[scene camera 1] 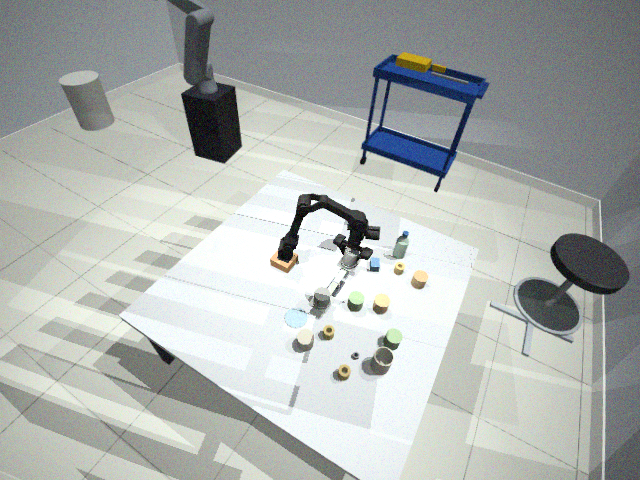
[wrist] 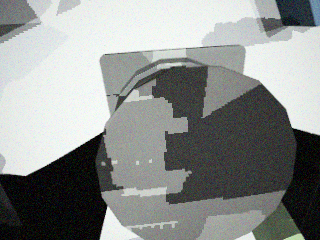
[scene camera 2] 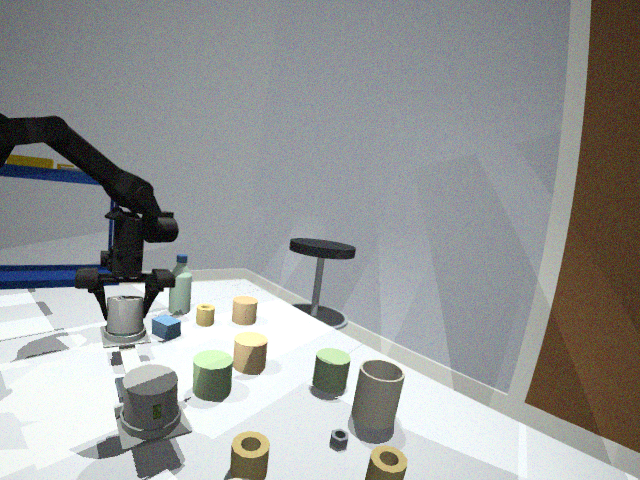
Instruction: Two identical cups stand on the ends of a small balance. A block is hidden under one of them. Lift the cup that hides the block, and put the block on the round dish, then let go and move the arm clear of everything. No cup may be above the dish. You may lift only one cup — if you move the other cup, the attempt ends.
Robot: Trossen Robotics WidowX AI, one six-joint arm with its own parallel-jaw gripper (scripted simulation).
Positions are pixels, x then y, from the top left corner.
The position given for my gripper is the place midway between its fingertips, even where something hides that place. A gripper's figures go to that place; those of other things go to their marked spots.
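Bottle [scene camera 2: 179, 301]: 0.95 m from the lens. My gripper [scene camera 2: 125, 319]: 0.72 m from the lens. The marked spots on the bottle and on the cup [scene camera 2: 150, 391] are 0.53 m apart. The cup itself is 0.45 m from the lens.
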